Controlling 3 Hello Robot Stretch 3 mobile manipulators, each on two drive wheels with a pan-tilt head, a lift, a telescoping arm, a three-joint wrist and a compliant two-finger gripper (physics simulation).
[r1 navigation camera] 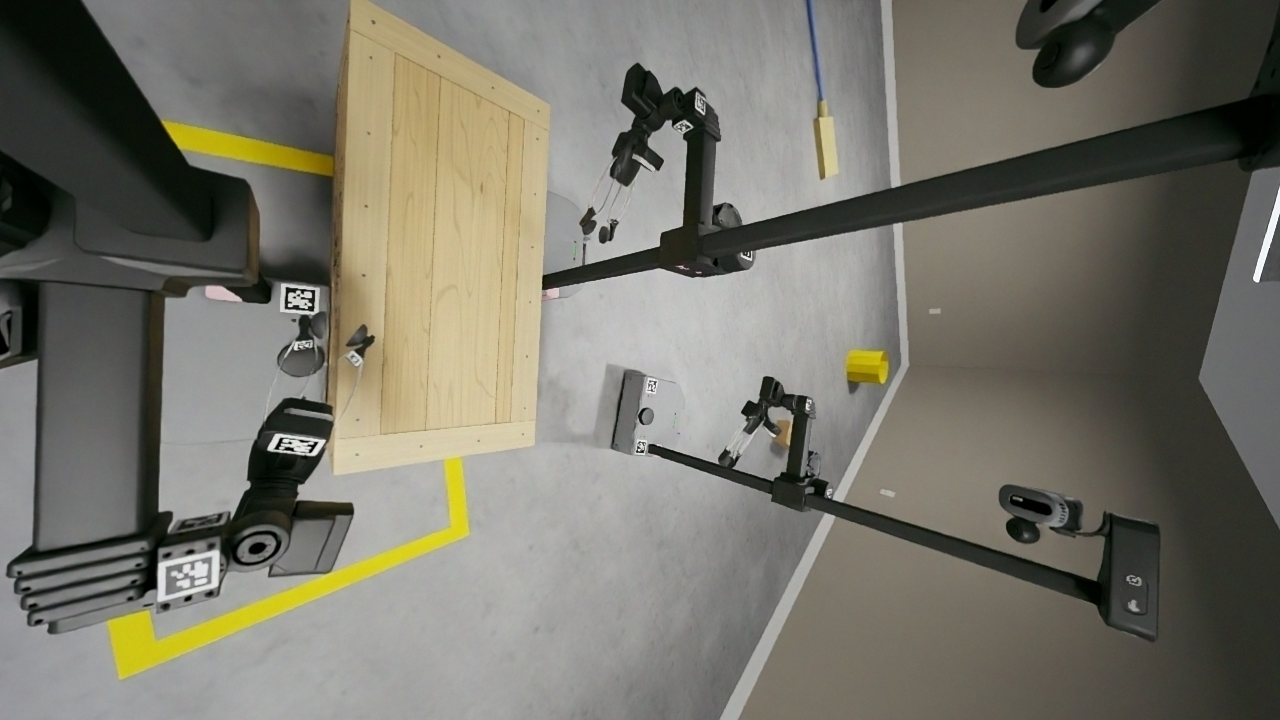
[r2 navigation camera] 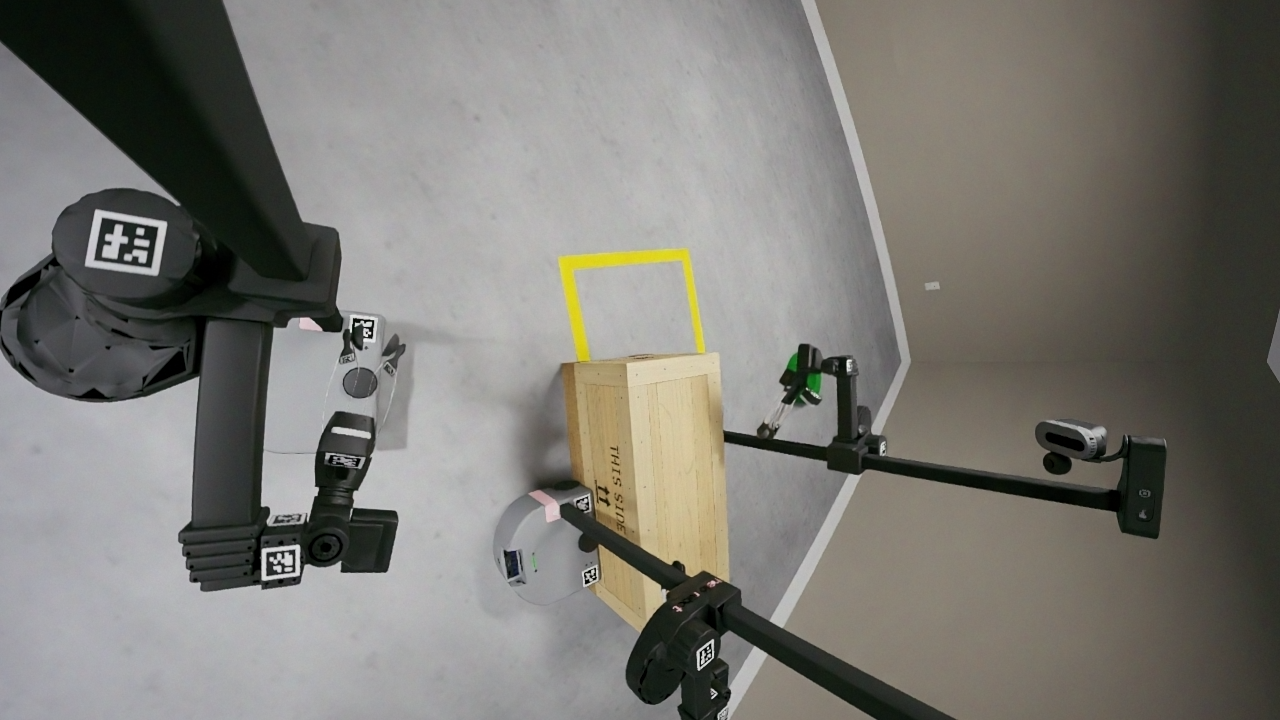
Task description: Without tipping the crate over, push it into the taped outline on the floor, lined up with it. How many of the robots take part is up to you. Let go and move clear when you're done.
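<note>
The wooden crate (r1 navigation camera: 456,259) (r2 navigation camera: 680,465) stands upright and covers part of the yellow taped outline (r1 navigation camera: 375,566) (r2 navigation camera: 626,257); more tape shows beyond one crate end. r1's gripper (r1 navigation camera: 336,334) (r2 navigation camera: 766,429) is open and empty, by the crate's near top edge in r1's view; contact is unclear. r2's gripper (r2 navigation camera: 371,347) (r1 navigation camera: 726,458) is open and empty, well away from the crate. r3's gripper (r1 navigation camera: 597,227) is open and empty on the crate's opposite side from r1. Its fingertips do not show in r2's view. The crate hides part of r3's base.
r3's base (r2 navigation camera: 544,546) is close against the crate's long side. r2's base (r1 navigation camera: 646,411) stands apart from the crate. A yellow cylinder (r1 navigation camera: 866,367), a cream block (r1 navigation camera: 825,145) with a blue cord (r1 navigation camera: 814,49), and a green object (r2 navigation camera: 812,386) lie toward the walls.
</note>
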